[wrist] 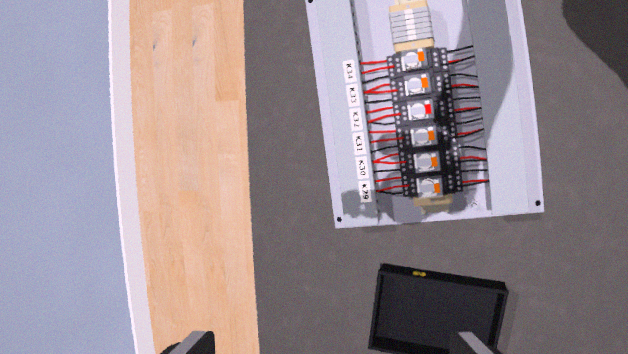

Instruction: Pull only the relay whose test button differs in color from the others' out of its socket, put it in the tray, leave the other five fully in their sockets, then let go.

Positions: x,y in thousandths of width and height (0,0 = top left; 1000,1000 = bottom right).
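There's a panel (631,592) here, and it's 0.57 m from the lens.
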